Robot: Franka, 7 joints.
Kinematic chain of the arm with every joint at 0, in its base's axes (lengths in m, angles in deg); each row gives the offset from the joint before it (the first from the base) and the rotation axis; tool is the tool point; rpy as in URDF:
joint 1: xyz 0 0 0.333 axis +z
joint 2: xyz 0 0 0 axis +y
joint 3: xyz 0 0 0.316 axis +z
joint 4: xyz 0.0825 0 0 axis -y
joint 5: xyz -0.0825 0 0.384 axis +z
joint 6: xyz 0 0 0 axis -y
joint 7: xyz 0.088 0 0 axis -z
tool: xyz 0 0 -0.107 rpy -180 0 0
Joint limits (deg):
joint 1: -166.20..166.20
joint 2: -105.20..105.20
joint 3: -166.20..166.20
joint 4: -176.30..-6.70
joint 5: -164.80..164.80
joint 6: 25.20..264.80
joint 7: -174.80..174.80
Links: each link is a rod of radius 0.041 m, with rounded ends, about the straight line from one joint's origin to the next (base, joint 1, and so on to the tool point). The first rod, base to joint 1, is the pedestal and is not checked.
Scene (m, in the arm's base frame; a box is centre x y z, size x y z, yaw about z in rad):
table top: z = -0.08
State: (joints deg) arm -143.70 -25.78 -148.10 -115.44 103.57 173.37 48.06
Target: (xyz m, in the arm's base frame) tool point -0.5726 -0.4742 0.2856
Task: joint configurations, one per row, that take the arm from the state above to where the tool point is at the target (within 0.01 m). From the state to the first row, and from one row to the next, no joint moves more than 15 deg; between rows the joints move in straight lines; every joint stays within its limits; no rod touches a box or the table.
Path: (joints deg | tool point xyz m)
1: -137.23 -13.63 -134.91 -110.93 103.43 169.46 48.06 | 0.1115 0.5985 0.4184
2: -130.75 -1.48 -121.72 -106.42 103.30 165.55 48.06 | -0.1197 0.5851 0.5618
3: -124.28 10.67 -108.53 -101.91 103.16 161.64 48.06 | -0.3551 0.4607 0.6516
4: -117.80 22.83 -95.34 -97.41 103.03 157.73 48.06 | -0.5458 0.2464 0.6670
5: -111.33 34.98 -82.14 -92.90 102.89 153.82 48.06 | -0.6534 -0.0153 0.6023
6: -104.85 47.13 -68.95 -88.39 102.76 149.92 48.06 | -0.6603 -0.2718 0.4675
7: -98.38 59.28 -55.76 -83.88 102.62 146.01 48.06 | -0.5726 -0.4742 0.2856

